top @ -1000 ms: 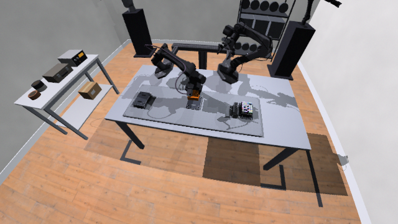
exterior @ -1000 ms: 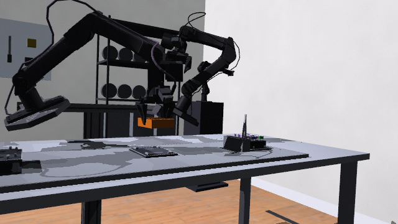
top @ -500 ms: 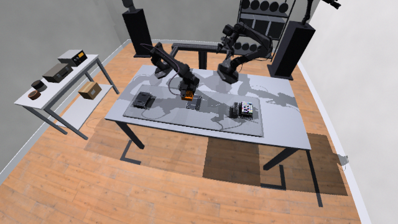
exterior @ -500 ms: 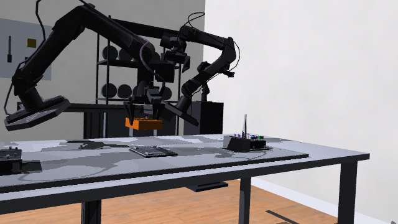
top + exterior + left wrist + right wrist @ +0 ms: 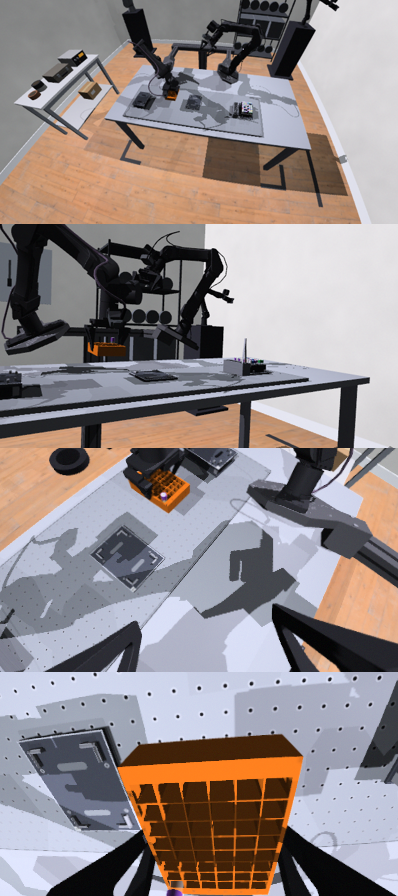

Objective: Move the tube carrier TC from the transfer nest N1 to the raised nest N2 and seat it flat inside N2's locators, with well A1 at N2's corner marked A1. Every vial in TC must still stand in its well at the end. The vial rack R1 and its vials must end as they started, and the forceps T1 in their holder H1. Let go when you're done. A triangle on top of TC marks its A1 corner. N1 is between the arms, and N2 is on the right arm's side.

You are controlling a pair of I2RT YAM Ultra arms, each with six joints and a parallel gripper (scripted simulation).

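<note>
My right hand is 29 cm to the left of the raised nest N2, 8 cm above it and 2 cm short of it. The rest, counted from my right hand: transfer nest N1: 18 cm to the left, 10 cm below, 2 cm behind; A1 mark: 23 cm to the right, 7 cm below, 5 cm behind; orange tube carrier TC: right at my right hand.
</note>
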